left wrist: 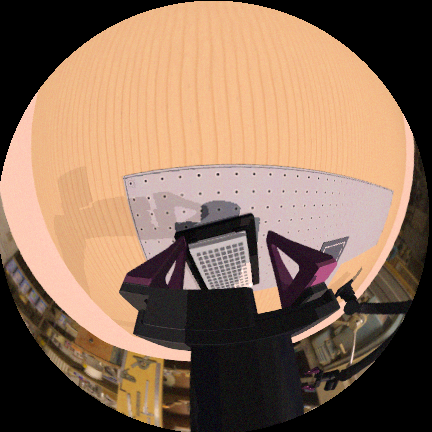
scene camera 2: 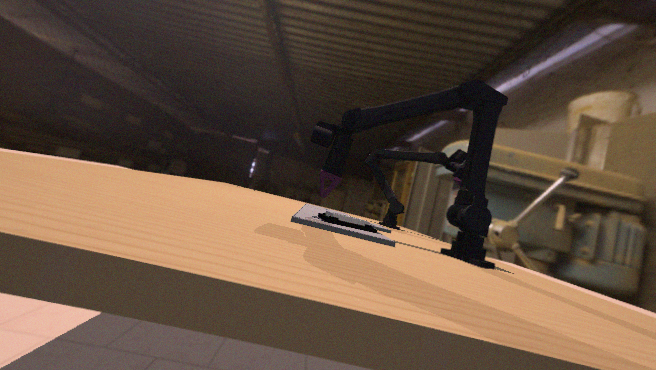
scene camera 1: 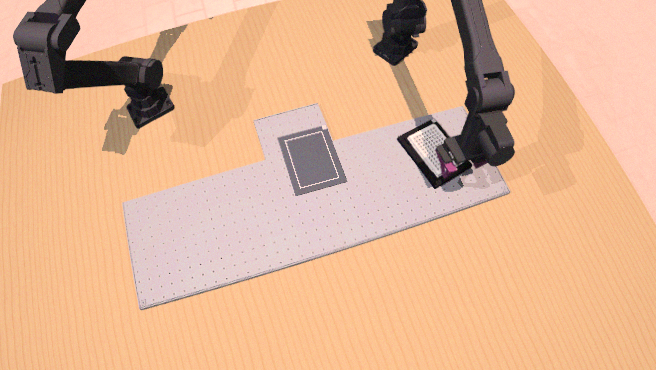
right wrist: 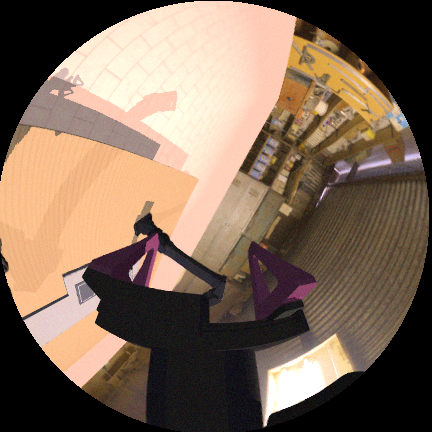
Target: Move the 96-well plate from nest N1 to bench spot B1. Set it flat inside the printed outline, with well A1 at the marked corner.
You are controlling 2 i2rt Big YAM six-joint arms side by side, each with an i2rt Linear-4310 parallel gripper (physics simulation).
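Pixels of known places: left gripper, fingertip midpoint: [left wrist: 226,238] [scene camera 2: 322,196] [scene camera 1: 459,171]; right gripper, fingertip midpoint: [left wrist: 301,380] [right wrist: 204,242]; left arm's base at its link origin: [scene camera 2: 465,260] [scene camera 1: 395,48] [right wrist: 142,223]; right arm's base at its link origin: [left wrist: 342,287] [scene camera 2: 388,226] [scene camera 1: 151,108].
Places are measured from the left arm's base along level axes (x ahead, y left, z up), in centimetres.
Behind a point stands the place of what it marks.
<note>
The white 96-well plate [scene camera 1: 425,141] @[z 3.5, x 27.0, y -22.4 cm] [left wrist: 222,262] @[z 3.8, x 32.3, y -22.8 cm] sits in the black nest [scene camera 1: 419,161] @[z 2.4, x 29.2, y -27.4 cm] [scene camera 2: 345,221] [left wrist: 215,226] @[z 2.5, x 37.8, y -24.7 cm] at the right of scene camera 1. Its A1 well cannot be made out. My left gripper [scene camera 1: 462,167] @[z 8.1, x 38.9, y -26.1 cm] [scene camera 2: 326,192] @[z 8.1, x 38.9, y -26.1 cm] [left wrist: 226,238] @[z 8.1, x 38.9, y -26.1 cm] is open and empty above the plate's near end, its fingertips apart from the plate and nest. It hides part of the plate in scene camera 1. The dark pad [scene camera 1: 312,160] @[z 1.4, x 9.8, y -45.0 cm] [left wrist: 335,248] @[z 1.5, x 13.4, y -48.3 cm] with a white printed outline bears a small white mark [scene camera 1: 324,127] @[z 1.5, x 5.3, y -36.0 cm] at its upper right corner. My right gripper [right wrist: 204,242] @[z 36.9, x -45.4, y -24.2 cm] is open, empty and away from the bench plate.
The perforated bench plate [scene camera 1: 215,240] @[z 1.3, x 8.3, y -75.2 cm] [left wrist: 300,185] @[z 1.3, x 36.1, y -39.7 cm] lies under the pad and nest on the wooden table [scene camera 1: 350,310] @[z 0.0, x 41.0, y -65.4 cm]. The right arm [scene camera 1: 100,73] @[z 29.4, x -26.8, y -72.0 cm] stands at the left of scene camera 1. The left arm [scene camera 1: 477,55] @[z 38.9, x 31.2, y -23.0 cm] reaches down over the nest from the top.
</note>
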